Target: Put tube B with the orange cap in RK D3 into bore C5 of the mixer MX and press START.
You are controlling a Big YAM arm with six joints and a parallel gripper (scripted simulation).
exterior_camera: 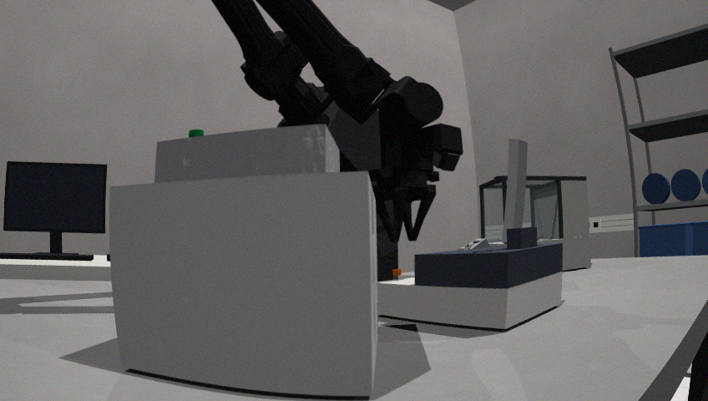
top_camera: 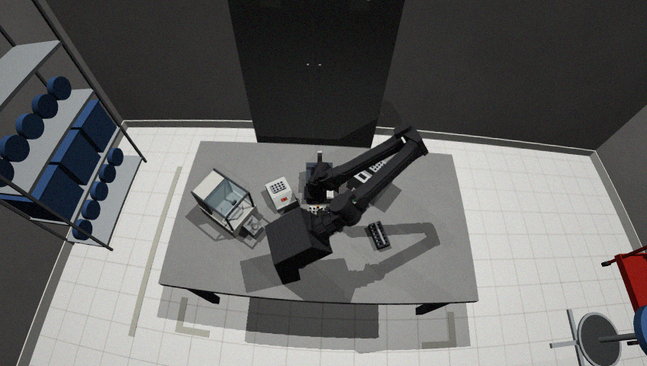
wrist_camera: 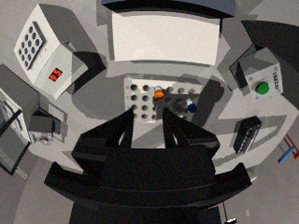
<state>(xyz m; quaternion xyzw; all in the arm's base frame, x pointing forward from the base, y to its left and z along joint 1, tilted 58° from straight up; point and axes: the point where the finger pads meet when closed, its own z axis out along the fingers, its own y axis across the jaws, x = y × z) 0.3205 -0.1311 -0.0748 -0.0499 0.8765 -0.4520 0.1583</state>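
Right now the tube rack RK is 80 mm below my hand, 30 mm behind it and 20 mm to the right of it. Round my hand: yellow-capped tube 270 mm to the right, 160 mm ahead, 60 mm above; dry block 170 mm to the left, 90 mm ahead, 70 mm below; green start key 200 mm to the right, 30 mm below, 20 mm ahead.
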